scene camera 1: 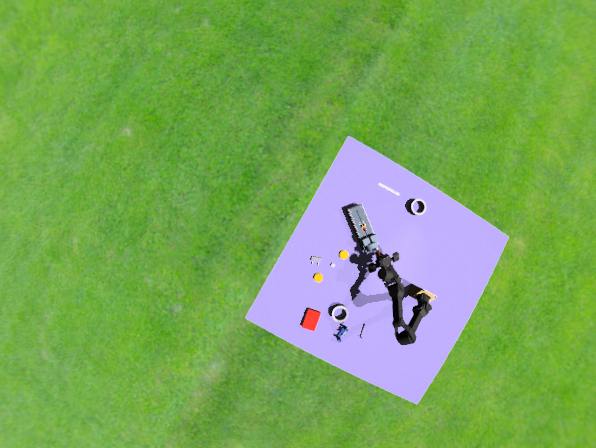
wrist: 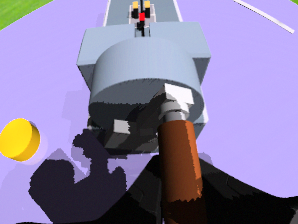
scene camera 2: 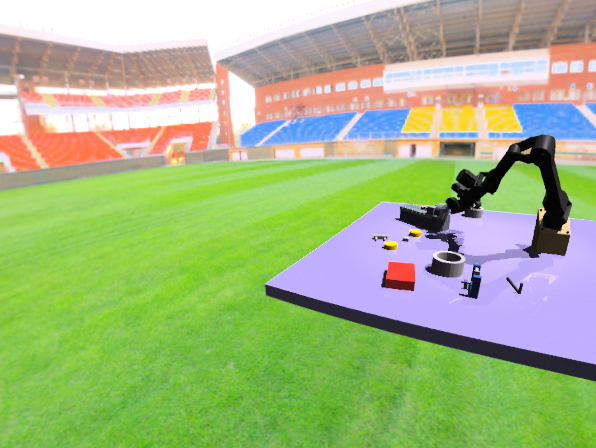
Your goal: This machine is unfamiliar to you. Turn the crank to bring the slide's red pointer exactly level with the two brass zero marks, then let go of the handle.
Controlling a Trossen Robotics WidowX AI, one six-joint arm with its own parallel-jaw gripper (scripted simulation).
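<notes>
A grey slide machine and a red block are visible to me, as is my gripper.
</notes>
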